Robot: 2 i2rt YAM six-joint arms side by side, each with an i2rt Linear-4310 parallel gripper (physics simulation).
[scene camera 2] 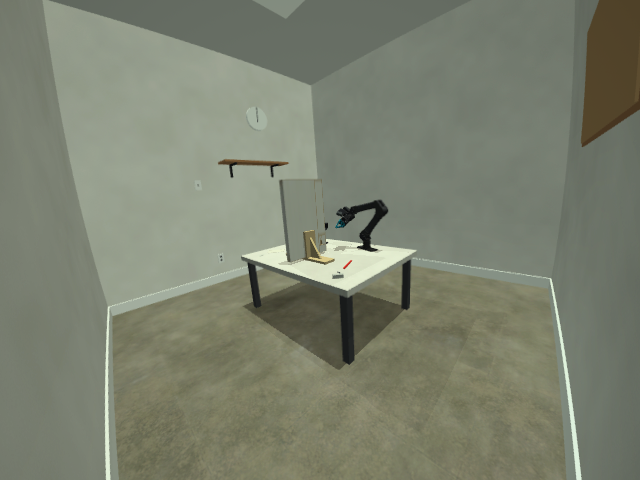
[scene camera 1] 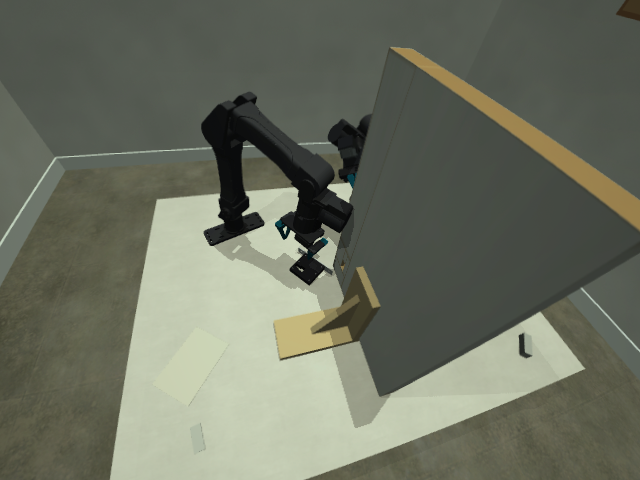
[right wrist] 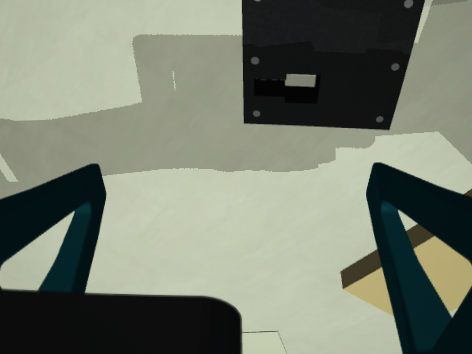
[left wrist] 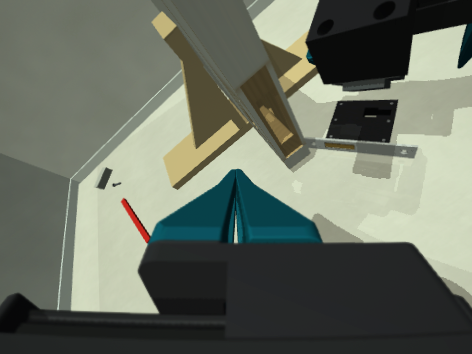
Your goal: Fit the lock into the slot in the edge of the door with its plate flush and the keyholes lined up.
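Note:
The lock (scene camera 1: 308,274) (left wrist: 350,115) (right wrist: 325,30) is a flat black case lying on the table, keyhole side up, with a metal faceplate (left wrist: 375,149) along one edge. The grey door (scene camera 1: 465,180) (scene camera 2: 299,217) (left wrist: 225,45) stands upright; its wood-lined edge slot (left wrist: 257,92) shows in the left wrist view, and a keyhole (scene camera 1: 343,265) shows in its side. The lock lies outside the slot. My right gripper (scene camera 1: 297,245) (right wrist: 236,178) is open and empty above the table, near the lock. My left gripper (scene camera 2: 338,225) (left wrist: 235,177) is shut and empty, raised near the door edge.
Wooden supports (scene camera 1: 299,333) (left wrist: 200,162) brace the door on both sides. A red bar (scene camera 2: 347,264) (left wrist: 135,220), a small grey block (scene camera 2: 337,275) (left wrist: 104,178) and a small screw (left wrist: 116,184) lie beyond it. A pale sheet (scene camera 1: 191,366) and a small pale plate (scene camera 1: 197,438) lie on the table.

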